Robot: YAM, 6 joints.
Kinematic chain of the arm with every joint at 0, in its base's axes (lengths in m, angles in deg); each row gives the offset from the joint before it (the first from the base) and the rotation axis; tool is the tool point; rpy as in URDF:
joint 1: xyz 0 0 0.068 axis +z
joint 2: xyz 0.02 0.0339 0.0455 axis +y
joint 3: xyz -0.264 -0.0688 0 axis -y
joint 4: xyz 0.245 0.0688 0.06 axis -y
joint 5: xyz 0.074 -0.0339 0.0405 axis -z
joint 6: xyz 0.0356 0 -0.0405 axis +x
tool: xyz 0 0 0 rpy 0 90 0
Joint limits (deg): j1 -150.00..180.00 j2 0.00..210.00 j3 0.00..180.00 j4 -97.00..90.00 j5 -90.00..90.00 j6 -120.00..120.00
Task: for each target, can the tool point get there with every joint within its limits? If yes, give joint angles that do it. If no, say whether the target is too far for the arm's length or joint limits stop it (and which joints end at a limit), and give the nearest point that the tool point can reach.
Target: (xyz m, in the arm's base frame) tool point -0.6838 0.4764 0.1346
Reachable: no: too far | nearest point -0.5297 0.3691 0.1297 | short by 0.188 m
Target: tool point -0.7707 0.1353 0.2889
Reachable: no: too far | nearest point -0.6204 0.1089 0.2538 | short by 0.157 m
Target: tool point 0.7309 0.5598 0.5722
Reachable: no: too far | nearest point 0.4586 0.3513 0.3975 | short by 0.385 m
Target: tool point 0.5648 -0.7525 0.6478
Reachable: no: too far | nearest point 0.3370 -0.4489 0.4276 | short by 0.439 m
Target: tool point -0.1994 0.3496 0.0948
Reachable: yes | joints 123.26 135.10 95.26 -68.85 44.57 -15.79
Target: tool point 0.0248 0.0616 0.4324
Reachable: yes | joints -98.67 16.14 77.95 -61.14 -25.42 -14.90
